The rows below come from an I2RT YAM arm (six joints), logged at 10 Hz.
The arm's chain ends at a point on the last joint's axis. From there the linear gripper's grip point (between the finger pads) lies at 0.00 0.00 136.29 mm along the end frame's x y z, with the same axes.
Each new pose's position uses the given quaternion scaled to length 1; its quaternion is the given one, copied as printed.
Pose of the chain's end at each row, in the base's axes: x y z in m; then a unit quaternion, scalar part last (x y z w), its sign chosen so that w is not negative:
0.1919, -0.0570, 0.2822, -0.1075, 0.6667, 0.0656, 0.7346
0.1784, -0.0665, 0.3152, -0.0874, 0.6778, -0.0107, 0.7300
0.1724, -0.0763, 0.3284, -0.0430, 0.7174, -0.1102, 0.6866
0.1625, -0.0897, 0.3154, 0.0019, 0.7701, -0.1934, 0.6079
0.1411, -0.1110, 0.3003, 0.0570, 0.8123, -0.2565, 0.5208
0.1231, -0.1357, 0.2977, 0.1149, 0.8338, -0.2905, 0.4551
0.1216, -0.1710, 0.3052, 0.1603, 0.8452, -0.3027, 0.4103
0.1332, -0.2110, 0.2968, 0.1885, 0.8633, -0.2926, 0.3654
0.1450, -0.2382, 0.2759, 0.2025, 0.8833, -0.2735, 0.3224
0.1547, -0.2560, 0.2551, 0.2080, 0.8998, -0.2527, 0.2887
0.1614, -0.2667, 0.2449, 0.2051, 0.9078, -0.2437, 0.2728
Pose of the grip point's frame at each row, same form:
0.3235, -0.0236, 0.2942, -0.1075, 0.6667, 0.0656, 0.7346
0.3135, -0.0511, 0.3242, -0.0874, 0.6778, -0.0107, 0.7300
0.3079, -0.0898, 0.3239, -0.0430, 0.7174, -0.1102, 0.6866
0.2900, -0.1306, 0.2900, 0.0019, 0.7701, -0.1934, 0.6079
0.2524, -0.1759, 0.2559, 0.0570, 0.8123, -0.2565, 0.5208
0.2174, -0.2160, 0.2409, 0.1149, 0.8338, -0.2905, 0.4551
0.2029, -0.2587, 0.2398, 0.1603, 0.8452, -0.3027, 0.4103
0.2042, -0.2986, 0.2202, 0.1885, 0.8633, -0.2926, 0.3654
0.2075, -0.3218, 0.1883, 0.2025, 0.8833, -0.2735, 0.3224
0.2112, -0.3343, 0.1589, 0.2080, 0.8998, -0.2527, 0.2887
0.2153, -0.3423, 0.1451, 0.2051, 0.9078, -0.2437, 0.2728

